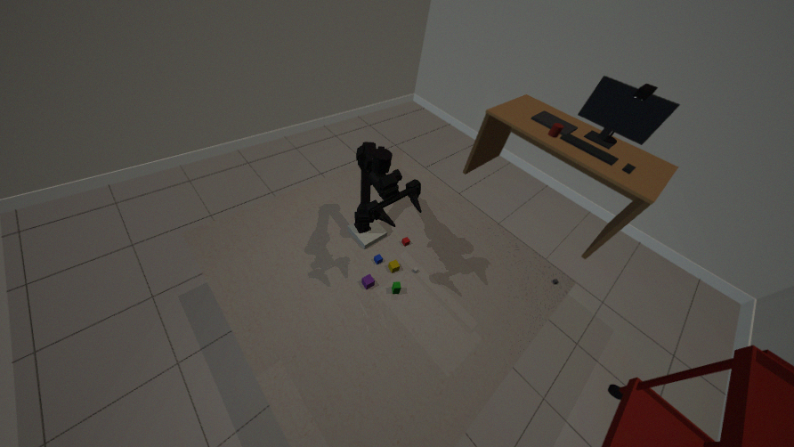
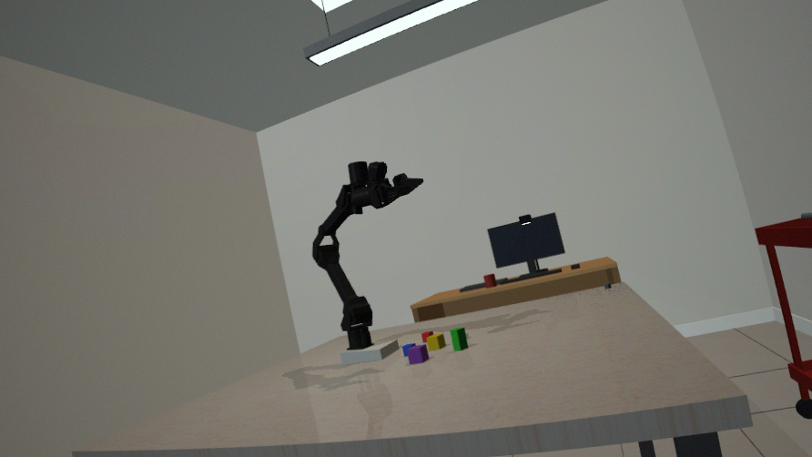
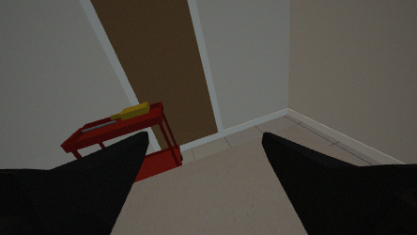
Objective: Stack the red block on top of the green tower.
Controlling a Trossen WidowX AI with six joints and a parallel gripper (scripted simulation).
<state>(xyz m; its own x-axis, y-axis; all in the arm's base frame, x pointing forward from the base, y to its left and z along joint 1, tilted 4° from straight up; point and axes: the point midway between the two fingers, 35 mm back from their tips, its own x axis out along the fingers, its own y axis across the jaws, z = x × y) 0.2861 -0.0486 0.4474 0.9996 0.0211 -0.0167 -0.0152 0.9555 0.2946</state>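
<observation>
The red block is 19 cm behind my gripper tip, 20 cm to the left of it and 45 cm below it. Also, from my gripper tip: yellow block (9 cm behind, 7 cm to the left, 45 cm below); blue block (16 cm behind, 3 cm to the left, 45 cm below); purple block (7 cm behind, 7 cm to the right, 45 cm below).
</observation>
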